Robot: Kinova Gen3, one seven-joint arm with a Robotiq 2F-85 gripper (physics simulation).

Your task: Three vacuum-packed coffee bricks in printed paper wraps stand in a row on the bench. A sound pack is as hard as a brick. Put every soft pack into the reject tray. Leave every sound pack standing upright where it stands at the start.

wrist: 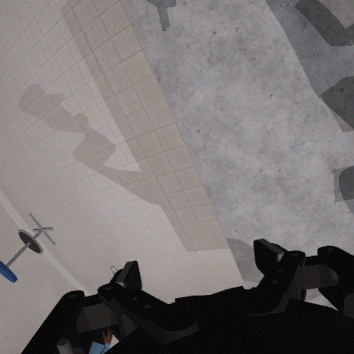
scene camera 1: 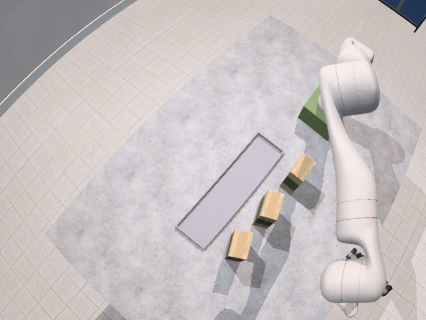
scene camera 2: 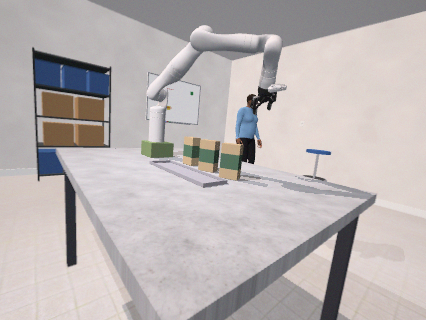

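Pixels of known places: gripper, fingertip midpoint: (wrist: 197, 263) (scene camera 2: 261, 112); arm's base at its link origin: (scene camera 2: 156, 141).
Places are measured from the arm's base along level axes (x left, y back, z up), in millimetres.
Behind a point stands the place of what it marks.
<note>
Three tan coffee packs with green bands stand upright and apart in a row on the bench (scene camera 1: 150, 165) {z -85, x -313, y -577 mm} (scene camera 2: 175, 225) {z -85, x -316, y -853 mm} (wrist: 240, 125) {z -85, x 357, y -470 mm}: one pack (scene camera 1: 299, 172) {z 56, x 62, y -328 mm} (scene camera 2: 191, 151) {z -12, x 39, y -340 mm} nearest the robot base, a middle pack (scene camera 1: 271, 206) {z 56, x 61, y -462 mm} (scene camera 2: 209, 156) {z -14, x 45, y -480 mm}, and a far pack (scene camera 1: 240, 244) {z 56, x 67, y -597 mm} (scene camera 2: 231, 161) {z -12, x 51, y -616 mm}. Which are soft cannot be told by look. The long, shallow grey reject tray (scene camera 1: 230, 190) {z -81, x -70, y -464 mm} (scene camera 2: 187, 172) {z -82, x -58, y -472 mm} lies beside the row and is empty. My gripper (scene camera 1: 370, 271) {z 219, x 375, y -472 mm} (scene camera 2: 263, 104) {z 219, x 375, y -472 mm} (wrist: 197, 263) {z 219, x 375, y -472 mm} is open and empty, high above the bench and to the side of the row. No pack shows in the wrist view.
A green block (scene camera 1: 314, 116) {z -11, x -13, y -86 mm} (scene camera 2: 157, 149) {z -37, x -28, y -86 mm} sits at the robot's base, near the closest pack. A person in blue (scene camera 2: 247, 125) stands behind the bench. A stool (scene camera 2: 318, 152) (wrist: 7, 271) stands beyond the bench edge. A shelf rack (scene camera 2: 35, 115) stands at the back left.
</note>
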